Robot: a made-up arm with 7 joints. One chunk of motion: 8 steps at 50 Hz.
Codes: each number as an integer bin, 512 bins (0 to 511) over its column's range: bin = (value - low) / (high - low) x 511, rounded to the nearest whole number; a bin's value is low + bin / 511 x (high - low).
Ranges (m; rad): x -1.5..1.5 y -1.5..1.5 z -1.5..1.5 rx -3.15..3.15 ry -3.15..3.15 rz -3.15..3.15
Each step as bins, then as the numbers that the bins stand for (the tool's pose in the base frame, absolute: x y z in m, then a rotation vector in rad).
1 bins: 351 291 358 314 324 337
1 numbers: 0.5607 0.2084 0.6018 0.7212 0.8445 1.0048
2 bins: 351 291 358 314 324 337
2 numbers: 0.5607 0.2084 0.6018 0.7212 0.8445 1.0048
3 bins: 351 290 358 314 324 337
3 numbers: 0.5607 0.2025 0.6018 0.7212 0.8445 1.0048
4 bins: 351 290 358 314 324 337
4 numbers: 0.5607 0.2025 0.6018 0.7212 0.8445 1.0048
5 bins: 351 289 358 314 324 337
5 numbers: 0.5607 0.1967 0.6018 0.7212 0.8445 1.0048
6 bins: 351 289 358 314 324 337
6 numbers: 0.5607 0.1967 0.6018 0.7212 0.8445 1.0048
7 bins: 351 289 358 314 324 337
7 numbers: 0.5607 0.1967 0.6018 0.7212 0.8445 1.0048
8 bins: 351 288 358 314 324 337
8 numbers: 0.5607 0.1908 0.6018 0.7212 0.8445 1.0048
